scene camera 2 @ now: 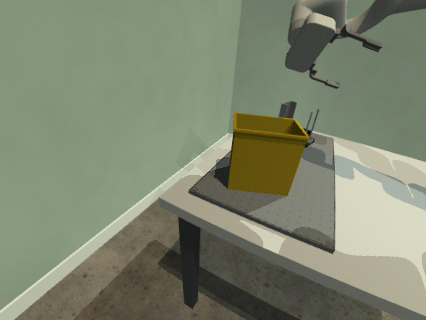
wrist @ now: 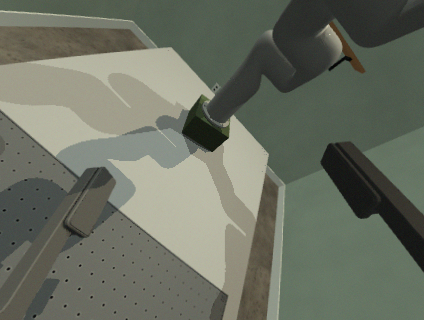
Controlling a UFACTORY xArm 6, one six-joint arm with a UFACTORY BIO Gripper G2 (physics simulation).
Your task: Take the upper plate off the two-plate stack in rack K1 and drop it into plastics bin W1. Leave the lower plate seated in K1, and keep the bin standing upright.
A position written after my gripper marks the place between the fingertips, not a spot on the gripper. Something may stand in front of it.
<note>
In view: my gripper (scene camera 2: 356,69) and a yellow bin W1 (scene camera 2: 266,151).
My gripper also shows in the wrist view (wrist: 212,163). The wrist view misses the yellow bin W1: it is out of frame.
</note>
